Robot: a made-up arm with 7 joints. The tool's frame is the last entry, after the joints.
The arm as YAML. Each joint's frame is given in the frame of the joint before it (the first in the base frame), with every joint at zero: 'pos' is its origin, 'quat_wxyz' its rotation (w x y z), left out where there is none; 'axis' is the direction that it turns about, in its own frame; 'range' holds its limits. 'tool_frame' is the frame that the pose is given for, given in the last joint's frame.
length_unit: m
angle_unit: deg
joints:
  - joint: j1
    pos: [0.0, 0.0, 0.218]
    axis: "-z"
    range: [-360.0, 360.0]
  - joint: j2
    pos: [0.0, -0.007, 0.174]
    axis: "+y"
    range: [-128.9, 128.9]
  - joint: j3
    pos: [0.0, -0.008, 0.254]
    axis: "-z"
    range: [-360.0, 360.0]
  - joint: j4
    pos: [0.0, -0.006, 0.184]
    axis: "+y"
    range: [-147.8, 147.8]
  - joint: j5
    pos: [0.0, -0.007, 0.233]
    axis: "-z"
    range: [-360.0, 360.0]
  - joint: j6
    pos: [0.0, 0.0, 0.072]
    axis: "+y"
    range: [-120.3, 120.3]
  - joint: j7
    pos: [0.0, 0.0, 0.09]
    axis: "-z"
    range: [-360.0, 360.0]
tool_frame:
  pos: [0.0, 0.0, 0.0]
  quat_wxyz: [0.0, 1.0, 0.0, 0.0]
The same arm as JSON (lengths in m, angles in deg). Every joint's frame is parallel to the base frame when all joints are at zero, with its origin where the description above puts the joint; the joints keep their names.
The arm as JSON. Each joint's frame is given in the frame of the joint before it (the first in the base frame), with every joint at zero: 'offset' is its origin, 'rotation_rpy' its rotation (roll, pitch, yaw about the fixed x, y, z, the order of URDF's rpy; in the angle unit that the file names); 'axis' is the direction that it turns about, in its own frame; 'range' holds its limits. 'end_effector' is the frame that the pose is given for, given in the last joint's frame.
{"length_unit": "m", "angle_unit": "deg", "chain": [{"id": "j1", "offset": [0.0, 0.0, 0.218], "rotation_rpy": [0.0, 0.0, 0.0], "axis": [0.0, 0.0, -1.0], "range": [-360.0, 360.0]}, {"id": "j2", "offset": [0.0, -0.007, 0.174], "rotation_rpy": [0.0, 0.0, 0.0], "axis": [0.0, 1.0, 0.0], "range": [-128.9, 128.9]}, {"id": "j3", "offset": [0.0, -0.008, 0.254], "rotation_rpy": [0.0, 0.0, 0.0], "axis": [0.0, 0.0, -1.0], "range": [-360.0, 360.0]}, {"id": "j4", "offset": [0.0, -0.006, 0.184], "rotation_rpy": [0.0, 0.0, 0.0], "axis": [0.0, 1.0, 0.0], "range": [-147.8, 147.8]}, {"id": "j5", "offset": [0.0, -0.007, 0.233], "rotation_rpy": [0.0, 0.0, 0.0], "axis": [0.0, 0.0, -1.0], "range": [-360.0, 360.0]}, {"id": "j6", "offset": [0.0, 0.0, 0.072], "rotation_rpy": [0.0, 0.0, 0.0], "axis": [0.0, 1.0, 0.0], "range": [-120.3, 120.3]}, {"id": "j7", "offset": [0.0, 0.0, 0.09], "rotation_rpy": [0.0, 0.0, 0.0], "axis": [0.0, 0.0, -1.0], "range": [-360.0, 360.0]}], "end_effector": {"offset": [0.0, 0.0, 0.0], "rotation_rpy": [180.0, 0.0, 0.0]}}
